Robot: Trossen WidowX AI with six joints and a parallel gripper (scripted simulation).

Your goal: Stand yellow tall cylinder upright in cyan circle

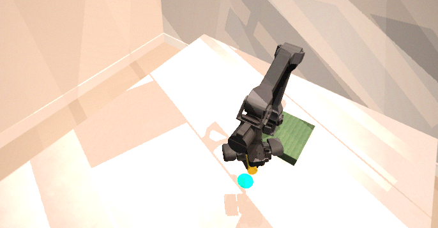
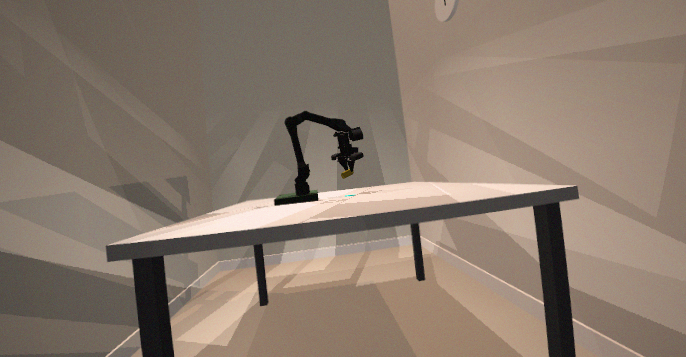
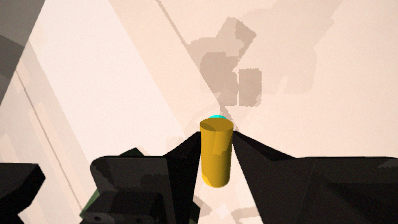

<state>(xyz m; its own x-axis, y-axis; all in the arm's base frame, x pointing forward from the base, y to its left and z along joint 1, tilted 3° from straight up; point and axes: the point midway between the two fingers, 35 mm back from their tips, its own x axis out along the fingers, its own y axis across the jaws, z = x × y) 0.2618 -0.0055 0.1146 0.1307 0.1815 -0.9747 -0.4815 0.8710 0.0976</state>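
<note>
My gripper tip is 130 mm above the cyan circle, 20 mm past it and 10 mm to the left of it. Round my gripper tip: yellow cylinder 20 mm behind, 10 mm to the right, 10 mm below.
</note>
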